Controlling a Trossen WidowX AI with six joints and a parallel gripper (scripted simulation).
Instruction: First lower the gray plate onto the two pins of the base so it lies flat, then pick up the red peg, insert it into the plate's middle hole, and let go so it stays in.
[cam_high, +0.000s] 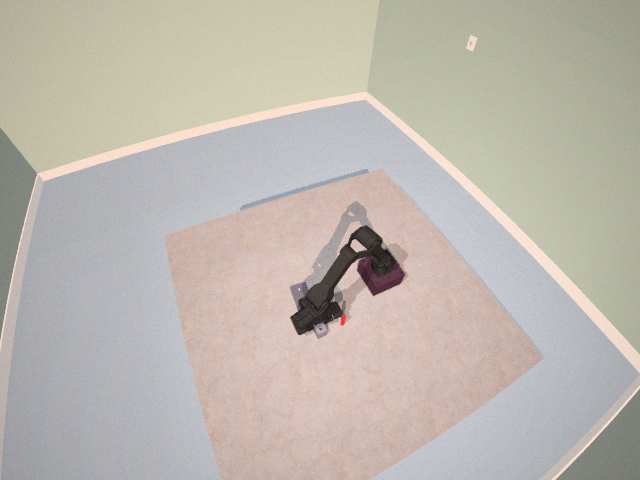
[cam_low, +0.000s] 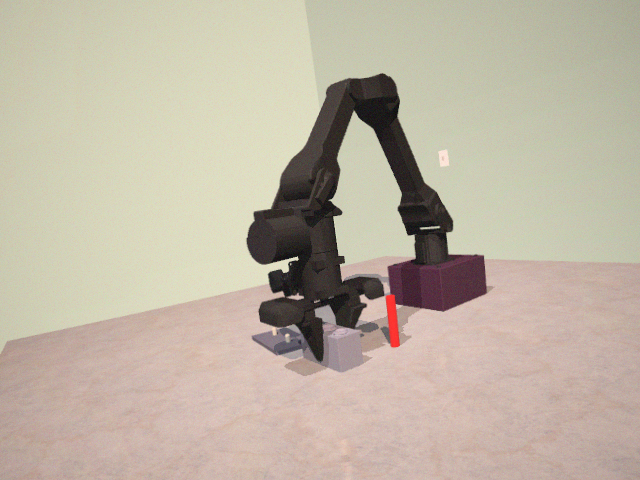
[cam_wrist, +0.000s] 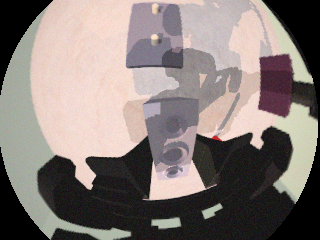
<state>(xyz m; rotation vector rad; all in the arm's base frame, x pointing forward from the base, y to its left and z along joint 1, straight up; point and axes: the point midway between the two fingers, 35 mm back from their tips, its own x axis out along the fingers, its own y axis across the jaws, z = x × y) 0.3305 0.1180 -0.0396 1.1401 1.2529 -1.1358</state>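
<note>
Right now my gripper tip is 150 mm to the left of the gray base and 20 mm short of it. Round my gripper tip: red peg: 100 mm behind, 30 mm above, 20 mm to the left; then gray plate: 30 mm above.
</note>
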